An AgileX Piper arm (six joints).
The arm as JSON. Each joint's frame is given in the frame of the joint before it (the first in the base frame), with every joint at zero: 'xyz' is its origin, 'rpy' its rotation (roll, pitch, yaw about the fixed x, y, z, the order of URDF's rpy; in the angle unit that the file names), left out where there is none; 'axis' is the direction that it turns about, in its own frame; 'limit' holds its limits. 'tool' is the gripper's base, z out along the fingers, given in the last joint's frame.
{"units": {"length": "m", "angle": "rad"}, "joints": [
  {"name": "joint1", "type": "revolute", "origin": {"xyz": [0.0, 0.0, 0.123]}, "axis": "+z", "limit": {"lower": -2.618, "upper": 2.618}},
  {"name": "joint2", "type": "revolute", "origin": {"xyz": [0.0, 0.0, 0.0]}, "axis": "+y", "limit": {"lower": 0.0, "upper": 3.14}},
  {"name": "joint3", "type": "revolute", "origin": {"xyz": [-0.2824, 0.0, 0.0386]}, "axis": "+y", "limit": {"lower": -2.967, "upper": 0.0}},
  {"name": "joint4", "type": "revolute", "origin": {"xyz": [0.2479, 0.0, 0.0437]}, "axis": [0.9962, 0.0, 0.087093], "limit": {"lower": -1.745, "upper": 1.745}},
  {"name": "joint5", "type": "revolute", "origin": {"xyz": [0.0, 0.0, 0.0]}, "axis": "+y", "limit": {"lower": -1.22, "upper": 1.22}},
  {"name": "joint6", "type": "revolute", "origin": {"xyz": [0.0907, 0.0, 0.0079]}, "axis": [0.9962, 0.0, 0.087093], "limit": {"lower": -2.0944, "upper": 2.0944}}
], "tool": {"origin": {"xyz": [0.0, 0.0, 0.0], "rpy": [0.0, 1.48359, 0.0]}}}
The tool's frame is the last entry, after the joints.
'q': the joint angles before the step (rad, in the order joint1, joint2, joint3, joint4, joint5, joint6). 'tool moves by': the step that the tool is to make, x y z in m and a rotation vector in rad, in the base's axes. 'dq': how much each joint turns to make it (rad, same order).
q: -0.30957 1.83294 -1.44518 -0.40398 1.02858 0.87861
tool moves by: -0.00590 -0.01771 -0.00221 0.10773 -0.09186 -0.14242
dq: -0.07350 0.00001 0.00000 0.12061 -0.03786 0.04951
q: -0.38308 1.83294 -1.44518 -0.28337 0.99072 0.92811
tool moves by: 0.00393 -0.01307 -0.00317 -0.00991 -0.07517 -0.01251
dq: -0.03306 0.01369 0.00002 0.01368 -0.09052 -0.00121
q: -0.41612 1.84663 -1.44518 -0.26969 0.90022 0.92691
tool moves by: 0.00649 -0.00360 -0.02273 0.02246 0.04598 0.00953
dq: -0.00303 0.05878 -0.00136 0.00585 -0.00935 -0.01328
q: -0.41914 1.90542 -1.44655 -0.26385 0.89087 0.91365
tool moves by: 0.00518 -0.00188 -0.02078 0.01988 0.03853 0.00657
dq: 0.00001 0.05216 -0.00001 0.00340 -0.01037 -0.00577
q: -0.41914 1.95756 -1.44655 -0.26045 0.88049 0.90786
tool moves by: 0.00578 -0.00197 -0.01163 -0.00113 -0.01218 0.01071
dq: -0.00015 0.03101 -0.00001 -0.00096 -0.04411 -0.00016
